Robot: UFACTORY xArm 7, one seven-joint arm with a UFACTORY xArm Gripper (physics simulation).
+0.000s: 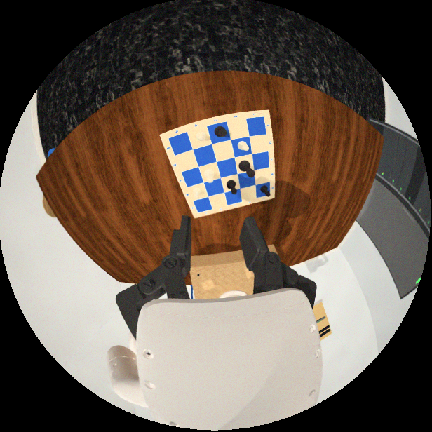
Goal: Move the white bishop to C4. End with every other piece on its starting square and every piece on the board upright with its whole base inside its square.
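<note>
The blue-and-cream board [190,214] lies on the table. Four white pieces stand on it: one [202,136] in the far row under column 4, one [243,146] in the second row under column 2, one [209,175] in the middle row under column 4, and one [198,192] near the left edge. Their shapes are too small to tell which is the bishop. Black pieces [220,131] [245,166] [231,185] [264,190] stand among them; all look upright. My gripper [216,226] is partly open and empty, high above the table, its tips showing just below the board's near edge.
The brown wooden table [115,165] surrounds the board. A light wooden block [222,265] shows beyond the table's near edge, between my fingers. A dark curved object with green lights [400,185] stands at the right. A dark shadow falls on the table right of the board.
</note>
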